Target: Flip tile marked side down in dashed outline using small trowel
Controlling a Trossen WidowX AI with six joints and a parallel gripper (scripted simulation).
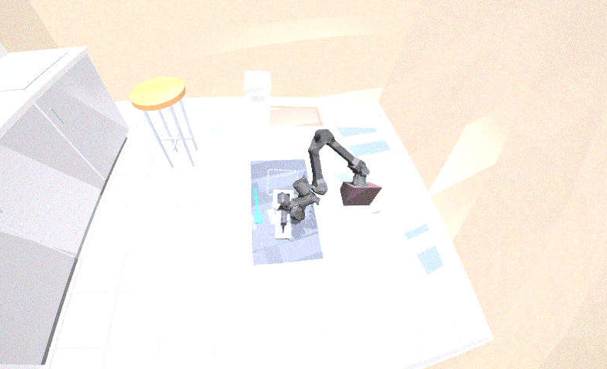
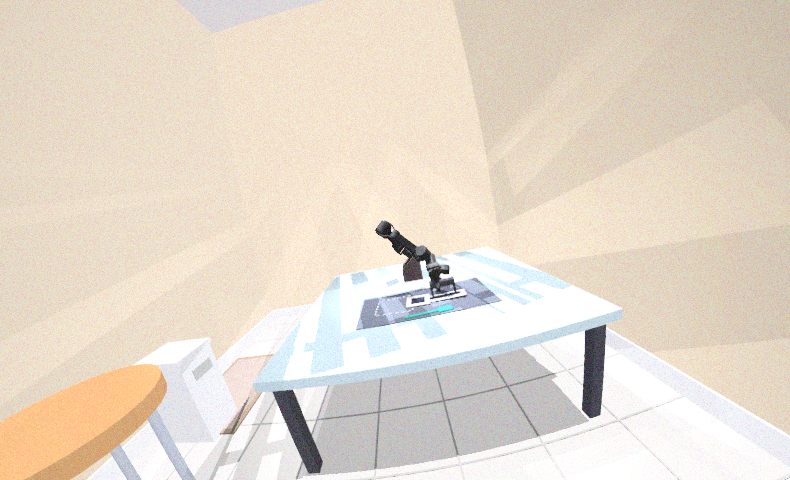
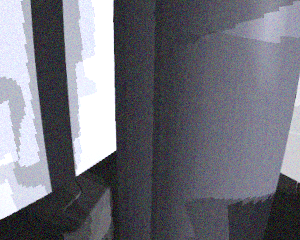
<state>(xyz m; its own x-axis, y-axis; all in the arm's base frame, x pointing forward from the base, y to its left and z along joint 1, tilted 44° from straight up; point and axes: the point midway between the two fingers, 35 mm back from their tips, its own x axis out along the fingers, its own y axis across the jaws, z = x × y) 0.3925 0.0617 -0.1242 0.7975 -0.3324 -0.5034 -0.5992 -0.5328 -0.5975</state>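
Right now the white tile is 2 cm behind my gripper tip, 11 cm to the right of it and 5 cm below it. Also, from my gripper tip: grey mat (2 cm behind, 8 cm to the right, 7 cm below); teal trowel (12 cm ahead, 4 cm to the right, 5 cm below).
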